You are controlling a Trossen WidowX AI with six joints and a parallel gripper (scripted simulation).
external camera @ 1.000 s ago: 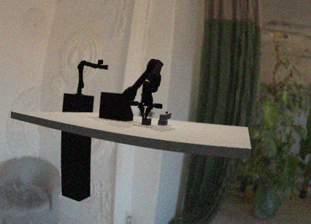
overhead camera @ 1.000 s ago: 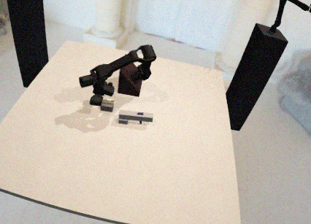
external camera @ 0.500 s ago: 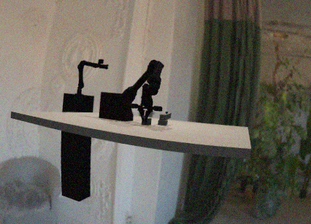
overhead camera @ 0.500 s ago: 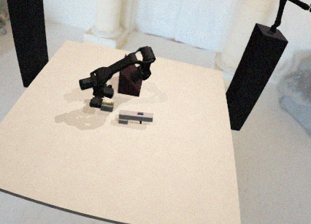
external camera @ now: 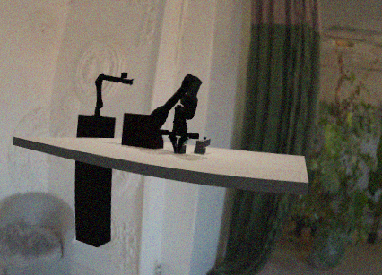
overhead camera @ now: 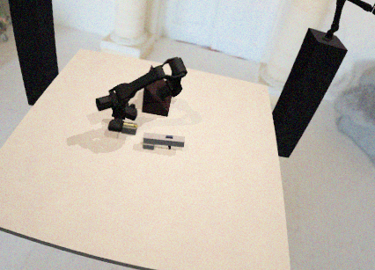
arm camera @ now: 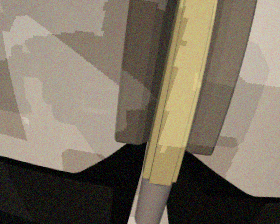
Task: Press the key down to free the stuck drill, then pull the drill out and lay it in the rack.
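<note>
Right now the drill is 40 mm to the left of my gripper tip and 40 mm above it. Round my gripper tip: dark key: 60 mm ahead, 250 mm to the left, 50 mm above; grey rack: 50 mm to the left, 10 mm above; grey housing block: 60 mm ahead, 220 mm to the left, 40 mm above.
</note>
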